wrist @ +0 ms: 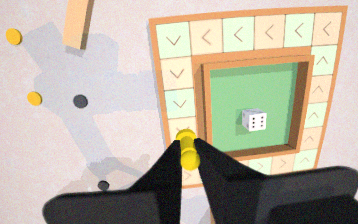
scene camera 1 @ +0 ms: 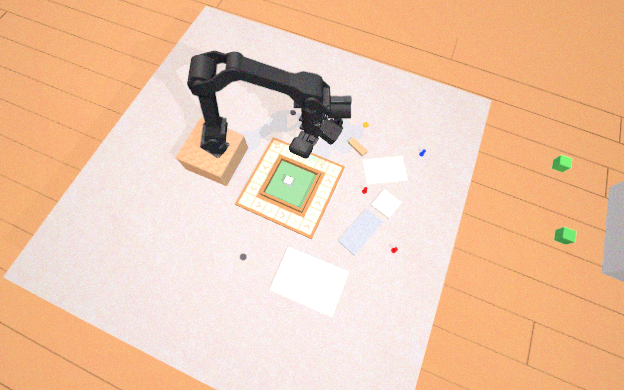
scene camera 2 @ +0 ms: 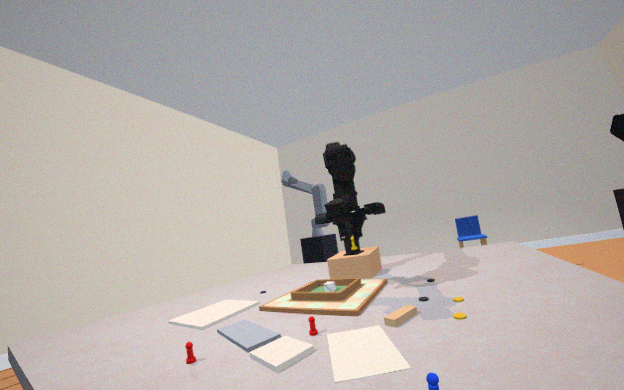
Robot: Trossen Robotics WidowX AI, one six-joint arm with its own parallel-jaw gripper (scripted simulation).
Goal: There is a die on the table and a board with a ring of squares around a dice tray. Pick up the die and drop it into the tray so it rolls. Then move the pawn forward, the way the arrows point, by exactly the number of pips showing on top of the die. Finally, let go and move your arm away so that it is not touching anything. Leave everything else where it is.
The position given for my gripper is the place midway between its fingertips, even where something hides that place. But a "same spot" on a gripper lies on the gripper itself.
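My gripper: visible in scene camera 1 [312, 142], in scene camera 2, in the wrist view. Gripper, same spot: [wrist: 229, 184] and [scene camera 2: 344, 226].
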